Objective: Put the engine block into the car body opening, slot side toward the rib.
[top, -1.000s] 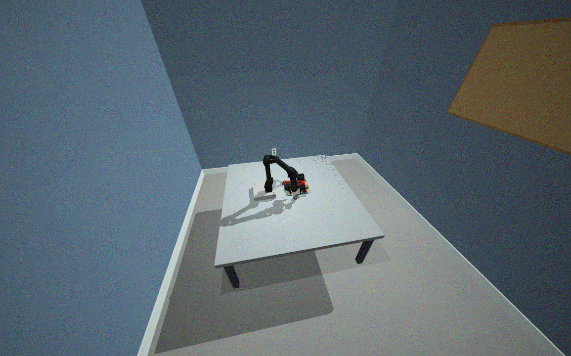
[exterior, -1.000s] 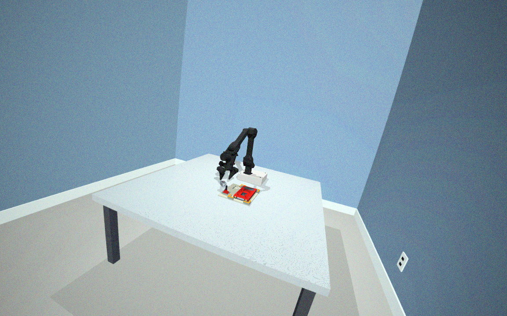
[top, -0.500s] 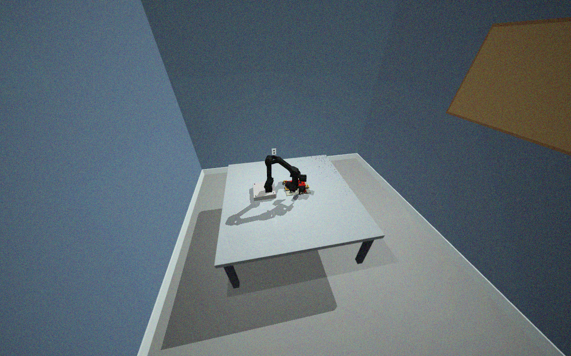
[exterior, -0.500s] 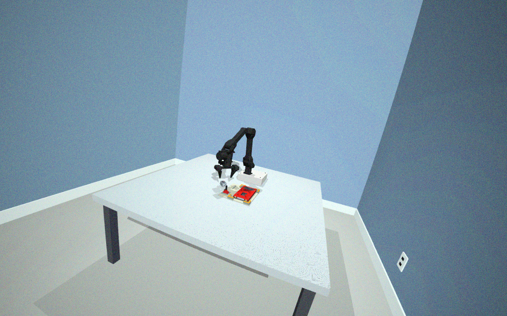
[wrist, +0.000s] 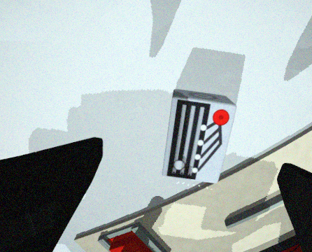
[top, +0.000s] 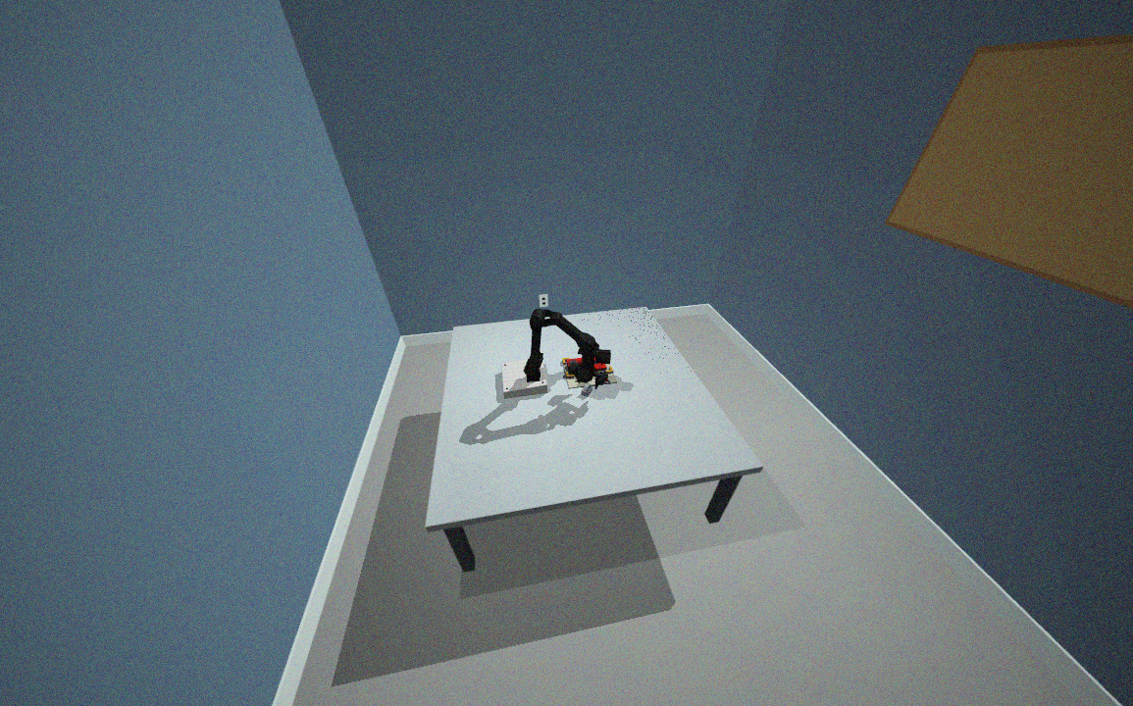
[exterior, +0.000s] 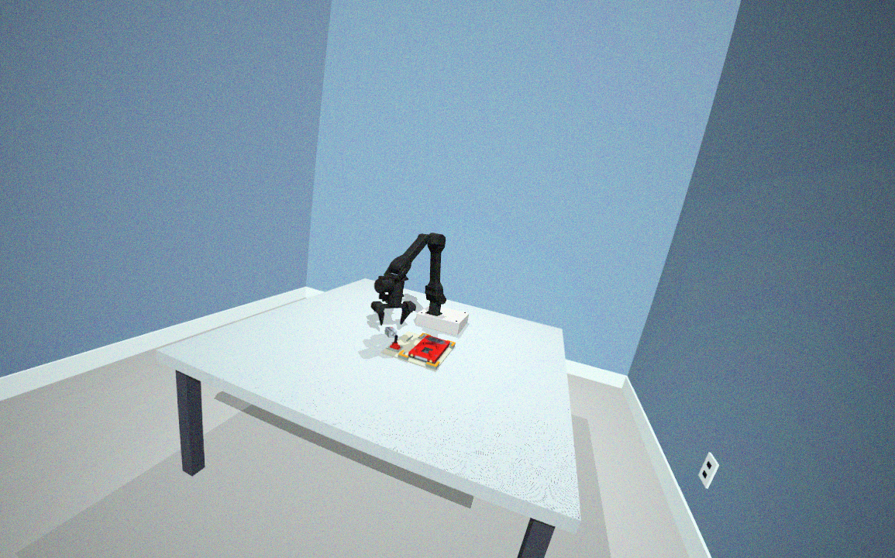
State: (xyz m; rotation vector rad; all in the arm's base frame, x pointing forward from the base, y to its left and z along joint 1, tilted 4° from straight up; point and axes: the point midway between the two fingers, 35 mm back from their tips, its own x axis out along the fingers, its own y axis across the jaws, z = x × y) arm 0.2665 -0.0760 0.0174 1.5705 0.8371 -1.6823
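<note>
Right now my gripper tip is 4 cm above the engine block.
</note>
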